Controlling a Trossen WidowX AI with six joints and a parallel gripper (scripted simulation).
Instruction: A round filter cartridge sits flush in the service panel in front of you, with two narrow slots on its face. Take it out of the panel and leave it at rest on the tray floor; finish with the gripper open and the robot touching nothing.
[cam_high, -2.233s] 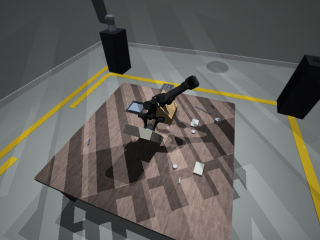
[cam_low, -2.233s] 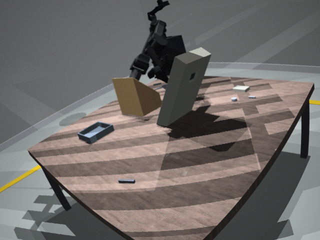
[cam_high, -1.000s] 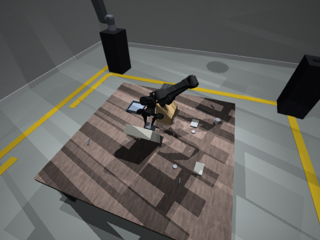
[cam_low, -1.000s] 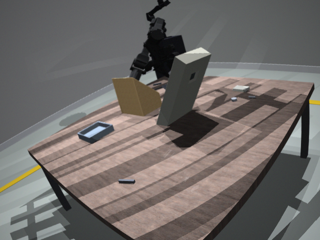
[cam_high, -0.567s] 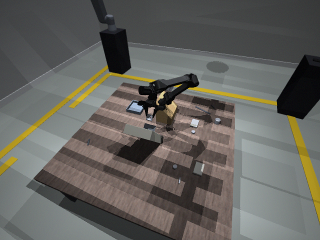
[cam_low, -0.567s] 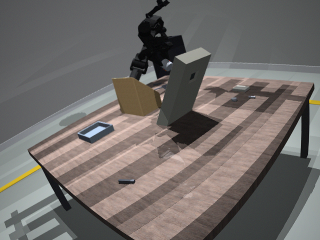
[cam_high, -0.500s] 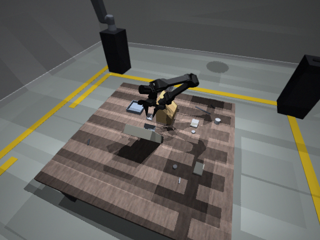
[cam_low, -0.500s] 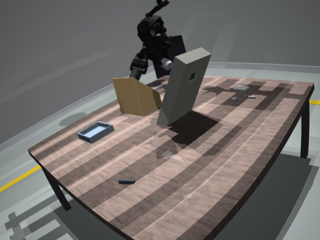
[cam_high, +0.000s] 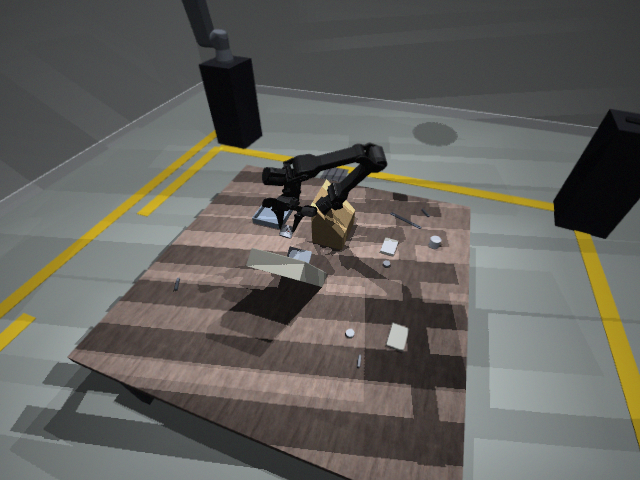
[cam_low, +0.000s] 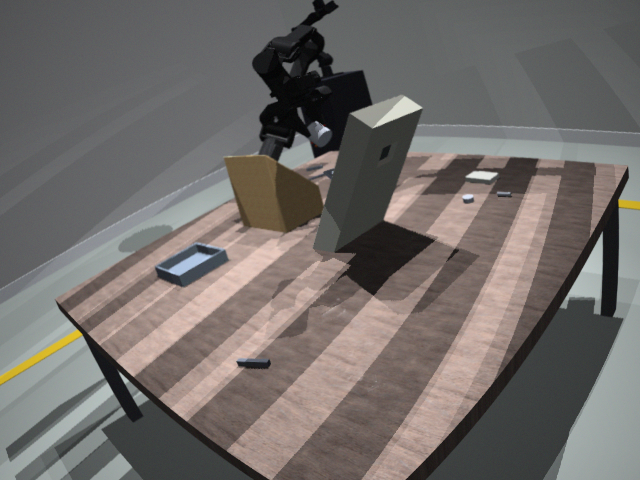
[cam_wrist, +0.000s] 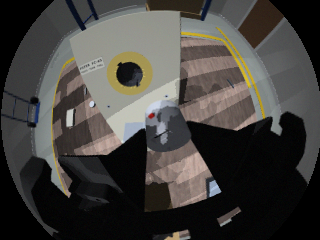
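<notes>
Now: the blue-grey tray 30 cm behind my gripper tip, 28 cm to the right of it and 26 cm below it. Round my gripper tip: round filter cartridge: right at my gripper tip; grey service panel: 11 cm below, 6 cm ahead, 5 cm to the left.
</notes>
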